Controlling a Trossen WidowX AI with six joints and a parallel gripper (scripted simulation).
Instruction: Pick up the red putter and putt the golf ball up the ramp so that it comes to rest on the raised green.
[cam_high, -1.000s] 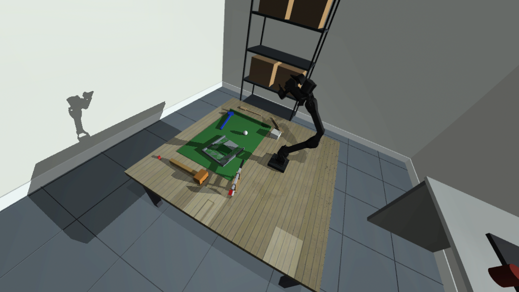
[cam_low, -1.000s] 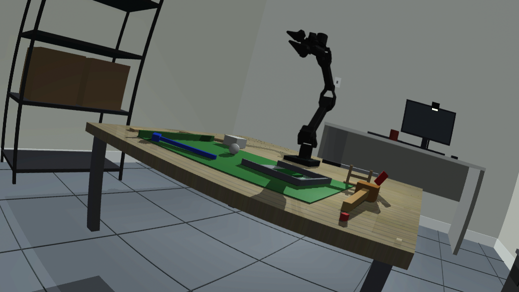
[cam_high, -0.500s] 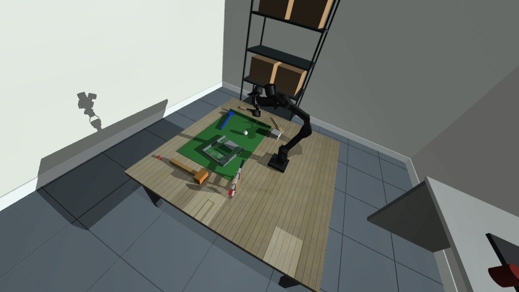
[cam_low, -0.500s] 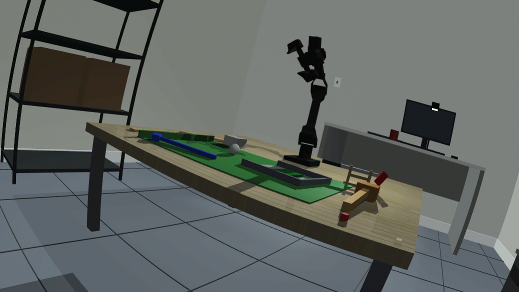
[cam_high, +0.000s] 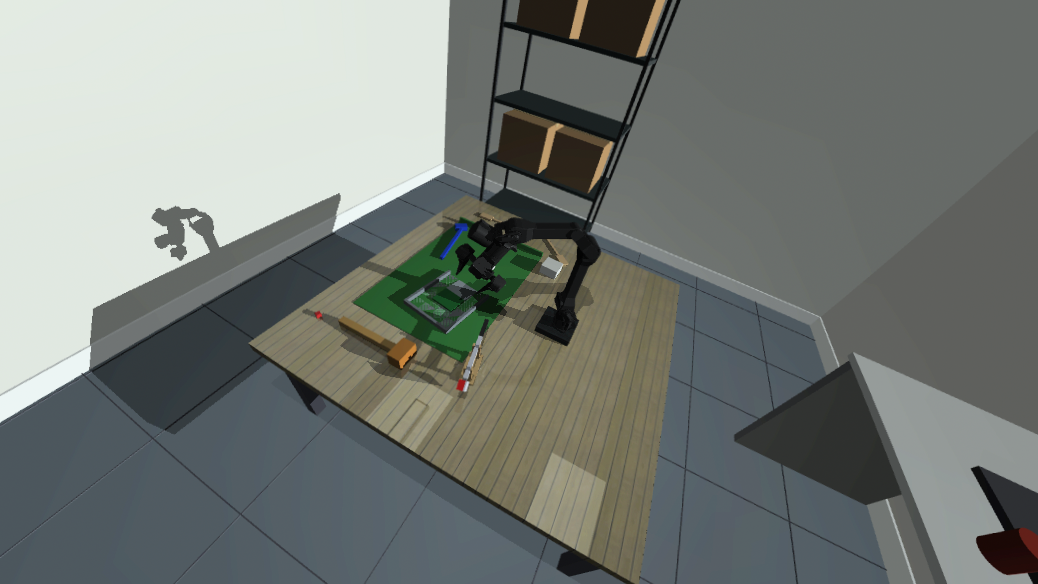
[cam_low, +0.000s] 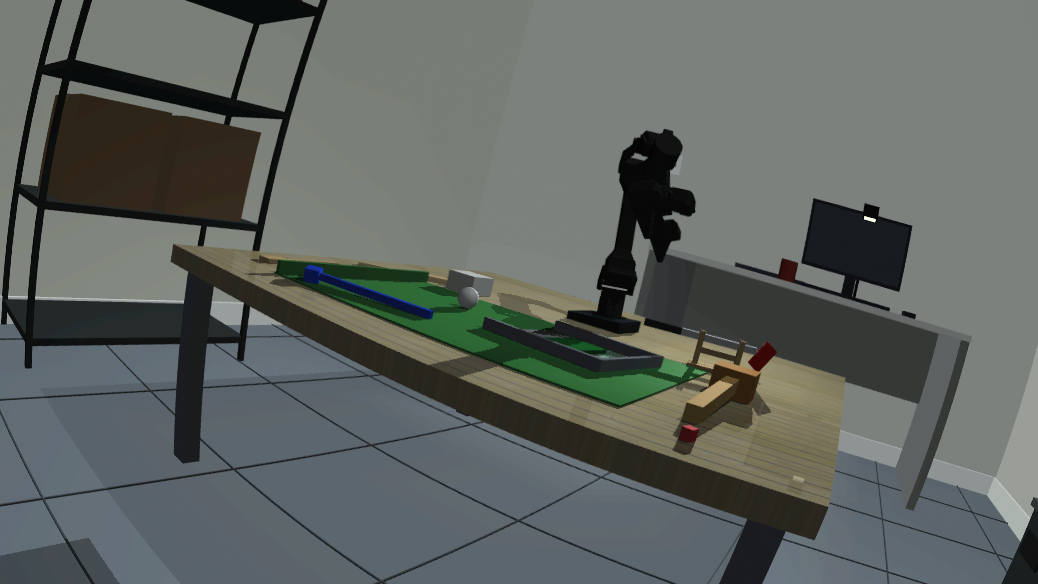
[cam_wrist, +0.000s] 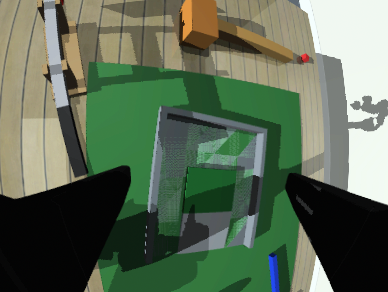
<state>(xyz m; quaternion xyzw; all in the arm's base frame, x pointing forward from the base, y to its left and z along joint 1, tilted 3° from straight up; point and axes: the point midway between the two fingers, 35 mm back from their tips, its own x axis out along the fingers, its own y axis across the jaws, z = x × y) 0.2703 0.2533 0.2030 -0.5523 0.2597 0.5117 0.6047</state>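
The red putter is 150 mm behind my gripper tip, 110 mm to the left of it and 150 mm below it. Also, from my gripper tip: wooden stand (160 mm behind, 120 mm to the left, 170 mm below); then white golf ball (140 mm ahead, 310 mm to the right, 180 mm below); then small red cube (370 mm ahead, 340 mm to the left, 200 mm below).
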